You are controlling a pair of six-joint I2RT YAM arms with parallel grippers.
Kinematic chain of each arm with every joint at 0, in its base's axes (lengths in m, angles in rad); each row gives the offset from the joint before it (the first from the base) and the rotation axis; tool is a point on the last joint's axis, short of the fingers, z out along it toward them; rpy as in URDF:
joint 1: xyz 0 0 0.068 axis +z
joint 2: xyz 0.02 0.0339 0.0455 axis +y
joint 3: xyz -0.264 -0.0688 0 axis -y
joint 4: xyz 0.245 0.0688 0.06 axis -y
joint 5: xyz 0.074 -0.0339 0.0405 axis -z
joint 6: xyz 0.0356 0 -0.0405 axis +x
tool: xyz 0 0 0 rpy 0 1.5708 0
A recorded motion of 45 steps. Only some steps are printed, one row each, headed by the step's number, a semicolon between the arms.
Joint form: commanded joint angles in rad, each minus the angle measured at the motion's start. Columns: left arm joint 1, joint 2, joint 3, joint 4, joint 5, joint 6; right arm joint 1, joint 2, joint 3, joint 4, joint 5, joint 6.
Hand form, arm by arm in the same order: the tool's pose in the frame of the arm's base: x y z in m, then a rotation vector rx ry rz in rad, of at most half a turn. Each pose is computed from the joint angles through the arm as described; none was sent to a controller.
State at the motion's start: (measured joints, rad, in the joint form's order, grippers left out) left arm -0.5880 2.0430 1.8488 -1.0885 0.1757 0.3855; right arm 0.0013 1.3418 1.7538 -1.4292 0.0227 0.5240
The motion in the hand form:
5: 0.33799 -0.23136 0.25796 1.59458 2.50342 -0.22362; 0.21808 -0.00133 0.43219 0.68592 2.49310 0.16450
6: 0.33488 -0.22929 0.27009 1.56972 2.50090 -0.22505; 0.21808 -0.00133 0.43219 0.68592 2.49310 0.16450
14: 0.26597 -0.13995 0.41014 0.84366 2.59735 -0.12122; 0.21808 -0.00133 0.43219 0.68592 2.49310 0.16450
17: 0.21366 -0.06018 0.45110 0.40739 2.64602 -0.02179; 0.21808 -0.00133 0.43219 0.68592 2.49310 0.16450
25: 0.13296 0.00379 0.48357 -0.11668 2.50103 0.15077; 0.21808 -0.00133 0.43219 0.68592 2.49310 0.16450
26: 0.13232 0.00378 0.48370 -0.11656 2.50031 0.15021; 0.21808 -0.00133 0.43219 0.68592 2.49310 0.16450
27: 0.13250 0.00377 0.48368 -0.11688 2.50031 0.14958; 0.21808 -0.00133 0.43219 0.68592 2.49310 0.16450
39: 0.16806 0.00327 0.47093 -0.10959 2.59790 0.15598; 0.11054 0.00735 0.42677 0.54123 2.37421 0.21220
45: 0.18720 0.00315 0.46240 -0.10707 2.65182 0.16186; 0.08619 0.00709 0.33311 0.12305 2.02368 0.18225
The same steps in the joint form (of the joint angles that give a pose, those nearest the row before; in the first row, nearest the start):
5: 0.0004 -0.0027 0.0176 -0.1389 -0.0298 0.1488; -0.0034 -0.0008 0.0049 0.0050 0.0015 0.0038
6: 0.0004 -0.0225 0.0355 -0.1602 -0.0298 0.1343; -0.0034 -0.0008 0.0049 0.0050 0.0015 0.0038
14: 0.1057 -0.3876 0.1255 -0.3842 -0.1583 -0.2434; -0.0034 -0.0008 0.0049 0.0050 0.0015 0.0038
17: 0.3067 -0.5867 0.1251 -0.5371 -0.2178 -0.3513; -0.0034 -0.0008 0.0049 0.0050 0.0015 0.0038
25: 0.5787 -0.8228 0.1175 -0.5977 -0.3174 -0.4418; -0.0034 -0.0008 0.0049 0.0050 0.0015 0.0038
26: 0.5787 -0.8244 0.1175 -0.5986 -0.3170 -0.4418; -0.0034 -0.0008 0.0049 0.0050 0.0015 0.0038
27: 0.5787 -0.8240 0.1175 -0.5982 -0.3166 -0.4421; -0.0034 -0.0008 0.0049 0.0050 0.0015 0.0038
39: 0.5783 -0.7264 0.1175 -0.5981 -0.3136 -0.4417; 0.0801 -0.4002 -0.2438 0.0065 0.0240 -0.0118
45: 0.5787 -0.6721 0.1175 -0.5982 -0.3136 -0.4418; 0.0800 -0.8755 -0.8968 0.5867 -0.0245 -0.3201

